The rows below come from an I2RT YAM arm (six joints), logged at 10 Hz.
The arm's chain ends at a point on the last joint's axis. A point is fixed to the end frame.
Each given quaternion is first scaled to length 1.
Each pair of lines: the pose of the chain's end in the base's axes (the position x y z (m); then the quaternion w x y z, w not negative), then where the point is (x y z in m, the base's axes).
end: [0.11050 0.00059 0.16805 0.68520 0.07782 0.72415 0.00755]
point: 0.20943 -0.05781 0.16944
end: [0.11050 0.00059 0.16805 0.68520 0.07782 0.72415 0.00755]
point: 0.20943 -0.05781 0.16944
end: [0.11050 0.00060 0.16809 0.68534 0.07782 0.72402 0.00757]
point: 0.20943 -0.05780 0.16952
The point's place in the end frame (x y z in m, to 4 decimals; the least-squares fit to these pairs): -0.0134 -0.0474 0.1038
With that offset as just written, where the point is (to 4 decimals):
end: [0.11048 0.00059 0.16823 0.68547 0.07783 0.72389 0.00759]
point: 0.2094 -0.0578 0.1697
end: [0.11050 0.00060 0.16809 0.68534 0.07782 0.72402 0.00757]
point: 0.2094 -0.0578 0.1695
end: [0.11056 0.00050 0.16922 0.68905 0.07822 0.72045 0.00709]
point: 0.2094 -0.0581 0.1717
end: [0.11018 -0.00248 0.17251 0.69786 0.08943 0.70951 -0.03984]
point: 0.2037 -0.0688 0.1803
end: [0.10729 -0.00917 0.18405 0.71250 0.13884 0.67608 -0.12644]
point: 0.1855 -0.0916 0.2011
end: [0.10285 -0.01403 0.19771 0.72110 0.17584 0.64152 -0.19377]
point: 0.1665 -0.1063 0.2227
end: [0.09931 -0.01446 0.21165 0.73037 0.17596 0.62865 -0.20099]
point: 0.1612 -0.1070 0.2400
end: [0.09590 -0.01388 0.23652 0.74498 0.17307 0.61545 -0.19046]
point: 0.1584 -0.1052 0.2675
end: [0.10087 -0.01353 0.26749 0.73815 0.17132 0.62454 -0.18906]
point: 0.1645 -0.1047 0.2967
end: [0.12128 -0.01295 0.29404 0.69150 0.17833 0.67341 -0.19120]
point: 0.1867 -0.1059 0.3110
